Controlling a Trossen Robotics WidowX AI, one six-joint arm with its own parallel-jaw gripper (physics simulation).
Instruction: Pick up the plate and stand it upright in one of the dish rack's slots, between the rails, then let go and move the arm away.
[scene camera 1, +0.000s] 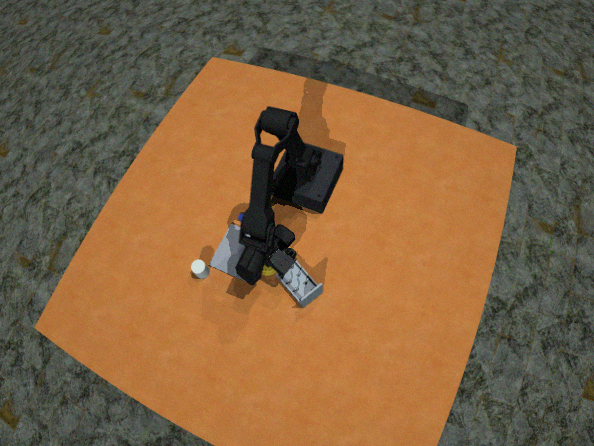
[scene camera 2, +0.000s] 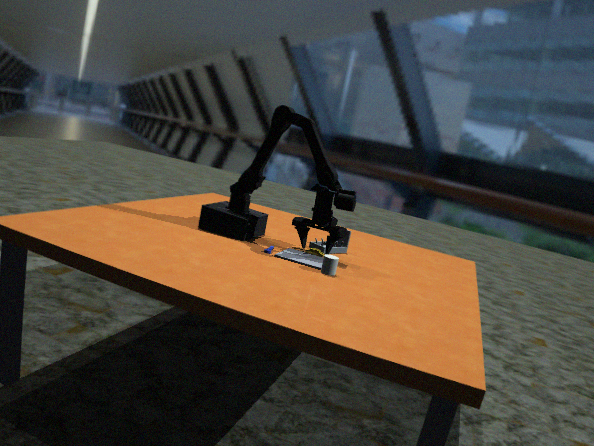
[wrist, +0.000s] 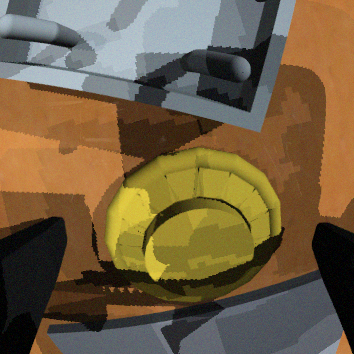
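Observation:
The yellow plate is on the table between the grey dish rack and a grey board. In the wrist view it looks oval, with its lower rim in shadow; I cannot tell whether it is tilted. The grey dish rack is a low tray with short rounded pegs and a taller end wall. Its near corner shows at the top of the wrist view. My gripper is open and points down low over the plate, one finger to each side, holding nothing. The arm hides part of the plate in scene camera 1.
The flat grey board lies close beside the plate, opposite the rack. A white cylinder stands off the board's corner. A small blue object lies near the board on the side of the arm's base.

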